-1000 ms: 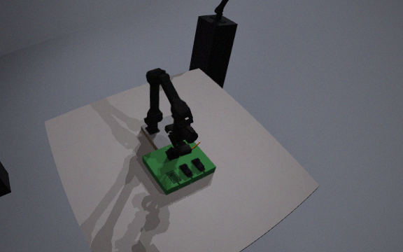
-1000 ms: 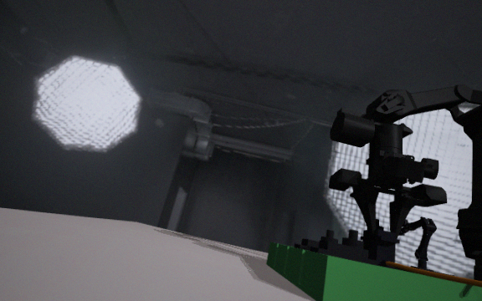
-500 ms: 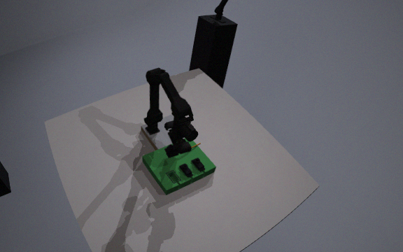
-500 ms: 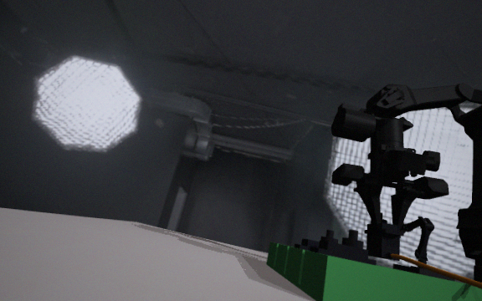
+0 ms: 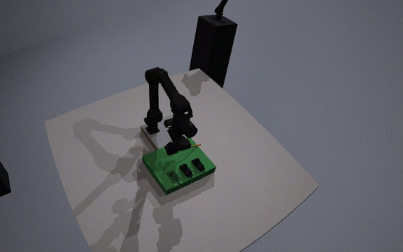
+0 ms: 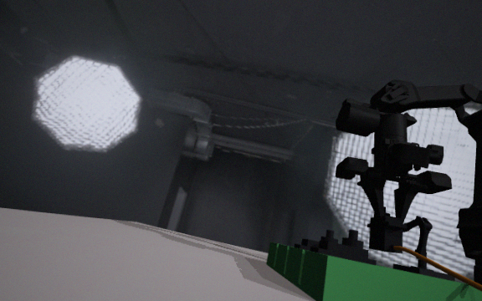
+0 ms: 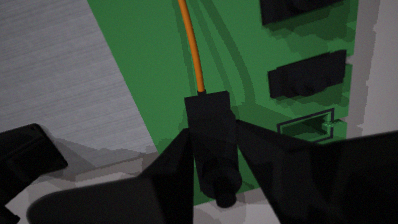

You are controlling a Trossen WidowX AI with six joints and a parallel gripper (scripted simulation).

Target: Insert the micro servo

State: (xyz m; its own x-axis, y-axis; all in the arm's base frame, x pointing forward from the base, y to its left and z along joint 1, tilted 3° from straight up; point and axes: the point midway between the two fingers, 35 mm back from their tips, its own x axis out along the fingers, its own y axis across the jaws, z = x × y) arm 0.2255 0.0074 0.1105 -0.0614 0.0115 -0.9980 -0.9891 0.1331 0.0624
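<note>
Now: gripper tip 10 mm short of the green deck, 10 mm to the left of it and 100 mm above it.
</note>
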